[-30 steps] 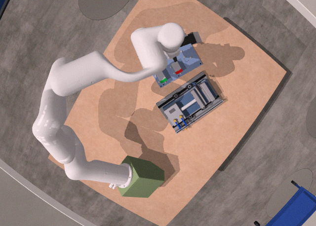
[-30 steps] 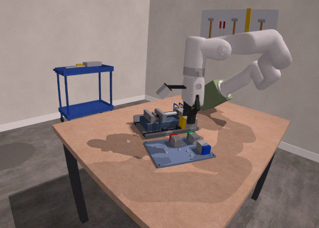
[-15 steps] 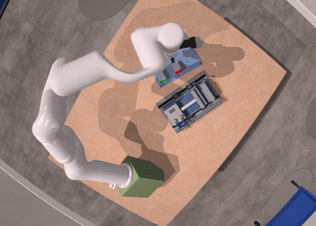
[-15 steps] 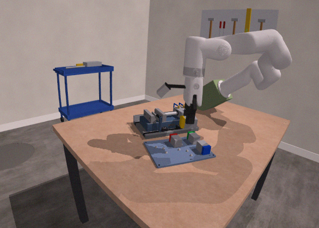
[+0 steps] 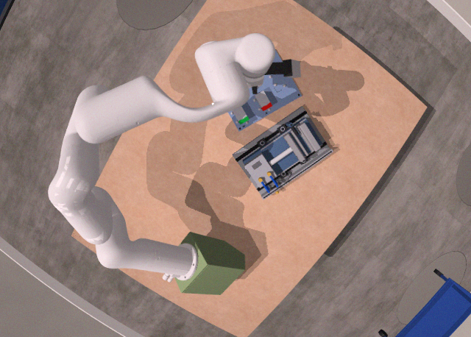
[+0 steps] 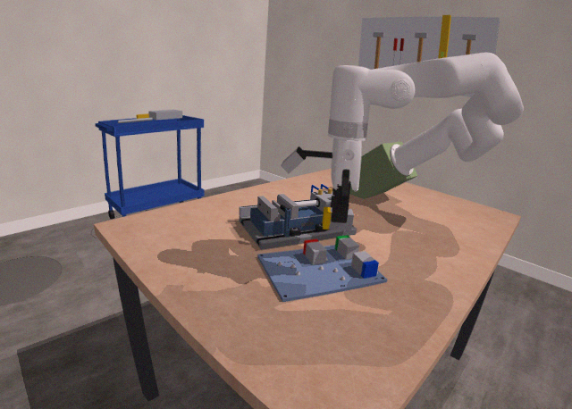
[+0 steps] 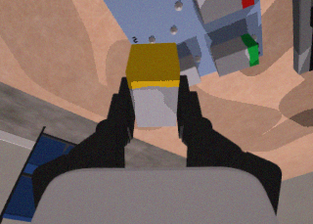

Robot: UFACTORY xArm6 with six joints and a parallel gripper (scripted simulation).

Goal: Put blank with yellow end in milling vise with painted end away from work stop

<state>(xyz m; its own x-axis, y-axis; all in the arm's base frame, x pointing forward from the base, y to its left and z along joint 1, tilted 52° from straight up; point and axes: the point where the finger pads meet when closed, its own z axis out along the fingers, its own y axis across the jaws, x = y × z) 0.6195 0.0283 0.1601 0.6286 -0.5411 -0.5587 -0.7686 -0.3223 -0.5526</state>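
My hand is 20 mm above the yellow-ended blank. Round my hand: red-ended blank (40 mm behind, 80 mm to the right, 150 mm below); blue-ended blank (80 mm behind, 40 mm to the left, 150 mm below); green-ended blank (120 mm behind, 40 mm to the right, 150 mm below).
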